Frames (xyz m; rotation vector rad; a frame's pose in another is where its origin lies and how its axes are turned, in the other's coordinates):
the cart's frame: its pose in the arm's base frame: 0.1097 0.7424 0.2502 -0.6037 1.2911 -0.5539
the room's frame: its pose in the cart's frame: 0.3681 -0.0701 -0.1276 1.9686 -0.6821 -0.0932
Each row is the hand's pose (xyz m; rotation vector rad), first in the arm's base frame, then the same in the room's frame.
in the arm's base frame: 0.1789 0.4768 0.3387 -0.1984 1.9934 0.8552
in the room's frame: -0.0672 0.3144 0.1367 -1.9561 2.2906 0.7278
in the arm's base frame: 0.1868 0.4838 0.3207 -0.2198 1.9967 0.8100
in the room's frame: -0.0670 0.3091 0.1165 -1.9826 2.2512 0.6921
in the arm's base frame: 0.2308 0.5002 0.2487 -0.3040 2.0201 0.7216
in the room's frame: -0.0511 0.2954 0.0332 -2.0825 2.1659 0.6095
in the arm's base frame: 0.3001 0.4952 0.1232 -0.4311 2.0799 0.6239
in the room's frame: 0.0047 0.2616 -0.0946 -2.2345 2.0794 0.4825
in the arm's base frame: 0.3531 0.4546 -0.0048 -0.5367 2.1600 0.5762
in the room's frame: 0.0875 0.2096 -0.2008 2.3482 -2.0366 -0.3635
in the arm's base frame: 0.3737 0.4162 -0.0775 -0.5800 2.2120 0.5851
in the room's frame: 0.1451 0.1711 -0.2495 2.3251 -1.9886 -0.3058
